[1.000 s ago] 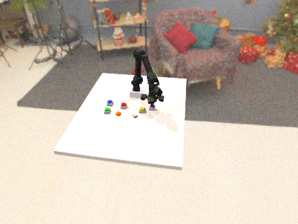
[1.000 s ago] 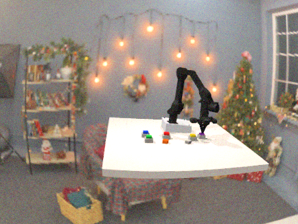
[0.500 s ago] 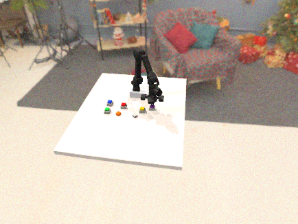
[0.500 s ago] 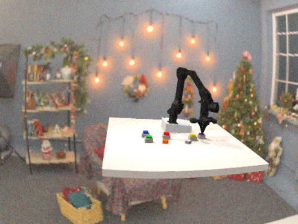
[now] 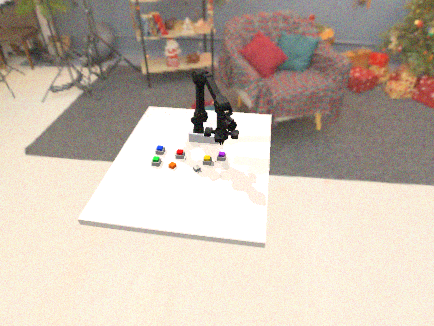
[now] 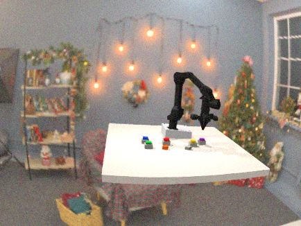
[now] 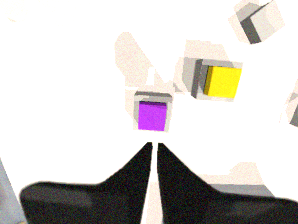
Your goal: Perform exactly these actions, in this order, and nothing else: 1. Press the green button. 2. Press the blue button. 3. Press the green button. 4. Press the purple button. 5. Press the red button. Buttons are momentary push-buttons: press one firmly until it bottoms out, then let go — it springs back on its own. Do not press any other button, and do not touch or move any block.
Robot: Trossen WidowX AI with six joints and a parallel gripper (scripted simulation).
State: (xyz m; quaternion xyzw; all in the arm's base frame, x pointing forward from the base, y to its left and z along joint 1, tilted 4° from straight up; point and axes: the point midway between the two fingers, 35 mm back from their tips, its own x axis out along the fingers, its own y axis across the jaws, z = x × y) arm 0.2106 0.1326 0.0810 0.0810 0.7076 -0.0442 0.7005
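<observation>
Now: gripper tip 20 mm past the red button, 240 mm to the left of it and 60 mm above it. From my gripper tip the other things lie so: yellow button (40 mm ahead, 80 mm to the right, 60 mm below); purple button (60 mm below); grey block (100 mm ahead, 140 mm to the right, 80 mm below).
</observation>
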